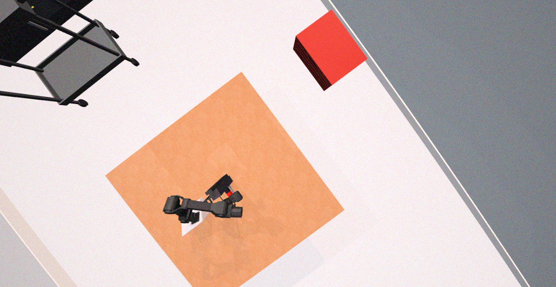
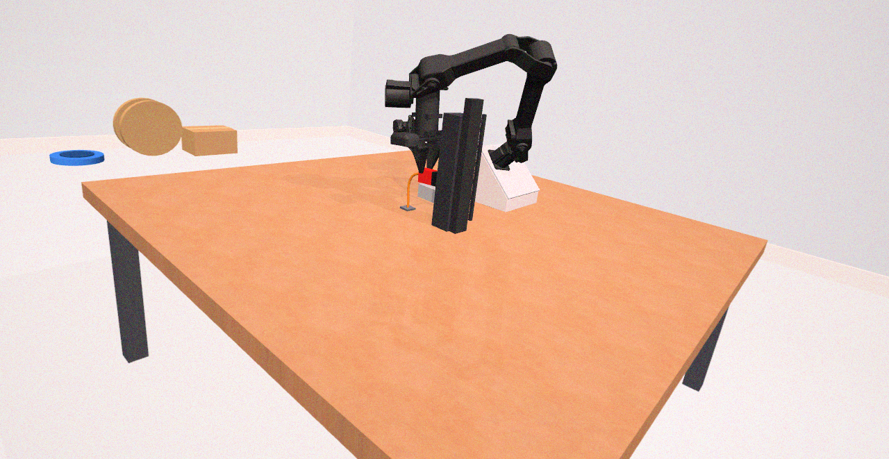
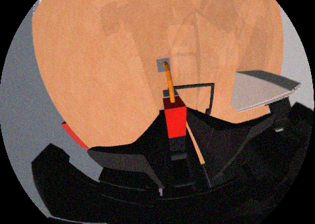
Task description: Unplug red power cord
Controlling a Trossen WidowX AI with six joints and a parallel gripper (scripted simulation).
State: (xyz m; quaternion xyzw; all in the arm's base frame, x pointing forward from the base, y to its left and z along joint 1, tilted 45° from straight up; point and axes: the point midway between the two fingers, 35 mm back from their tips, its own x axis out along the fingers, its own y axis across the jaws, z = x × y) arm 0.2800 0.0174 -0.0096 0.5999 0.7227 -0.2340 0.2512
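My gripper tip is 1 cm past the red plug and 3 cm to the right of it. Also, from my gripper tip: grey pad 5 cm to the right, 11 cm below.
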